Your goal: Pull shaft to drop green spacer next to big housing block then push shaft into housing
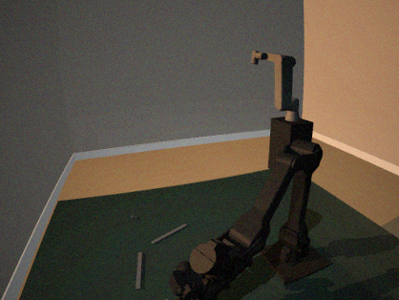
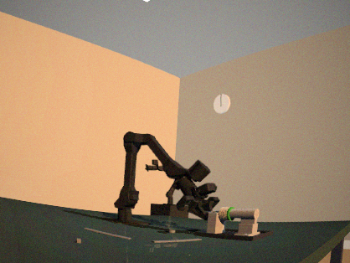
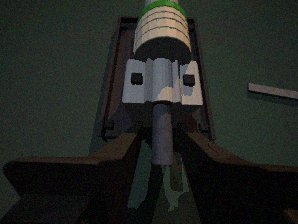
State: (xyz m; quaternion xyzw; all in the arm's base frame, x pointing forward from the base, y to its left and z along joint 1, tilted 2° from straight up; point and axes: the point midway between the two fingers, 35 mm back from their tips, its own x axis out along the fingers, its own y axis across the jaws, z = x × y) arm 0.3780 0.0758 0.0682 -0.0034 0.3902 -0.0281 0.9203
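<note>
Now: gripper tip 60 mm short of the shaft and 20 mm below it. From my gripper tip the other things lie so: tan spacer: 70 mm ahead, 20 mm above; then green spacer: 90 mm ahead, 20 mm above.
</note>
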